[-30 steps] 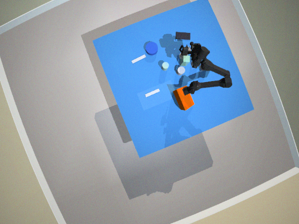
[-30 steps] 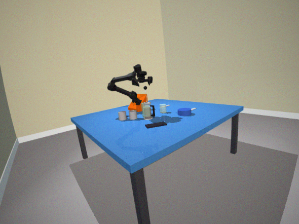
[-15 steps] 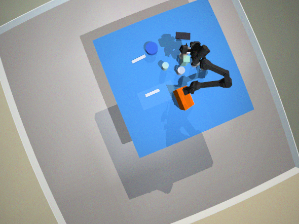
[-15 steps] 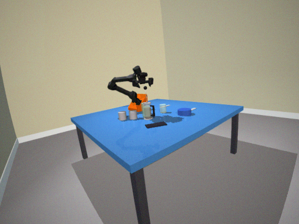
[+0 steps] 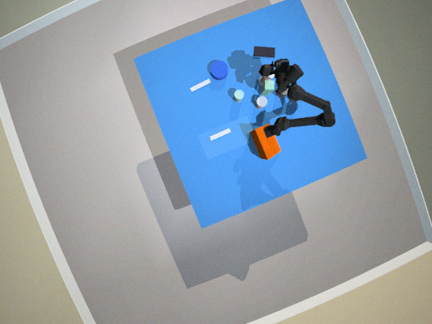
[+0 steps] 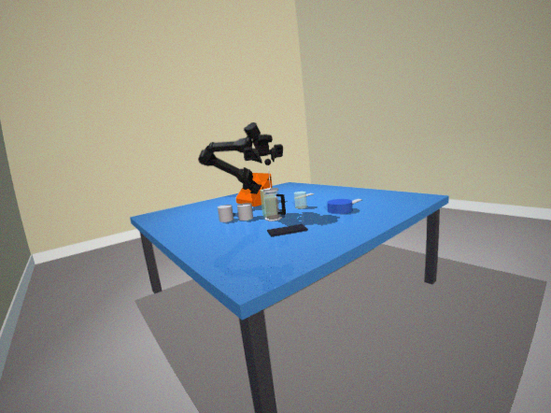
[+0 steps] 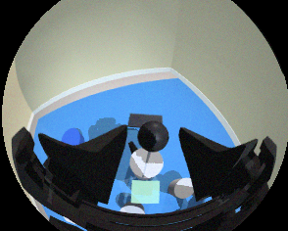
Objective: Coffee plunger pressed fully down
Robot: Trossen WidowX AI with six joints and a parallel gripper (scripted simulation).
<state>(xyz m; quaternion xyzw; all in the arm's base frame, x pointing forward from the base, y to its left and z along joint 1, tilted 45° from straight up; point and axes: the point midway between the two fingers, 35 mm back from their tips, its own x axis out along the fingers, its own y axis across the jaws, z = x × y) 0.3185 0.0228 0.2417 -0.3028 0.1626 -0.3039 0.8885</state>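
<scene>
Right now my gripper tip is 140 mm above the coffee press, 10 mm to the right of it and 10 mm short of it. Also, from my gripper tip: flat black slab (260 mm below, 190 mm ahead, 90 mm to the right); then blue pan (270 mm to the left, 250 mm below, 180 mm ahead); then pale green mug (230 mm to the left, 230 mm below, 40 mm behind).
</scene>
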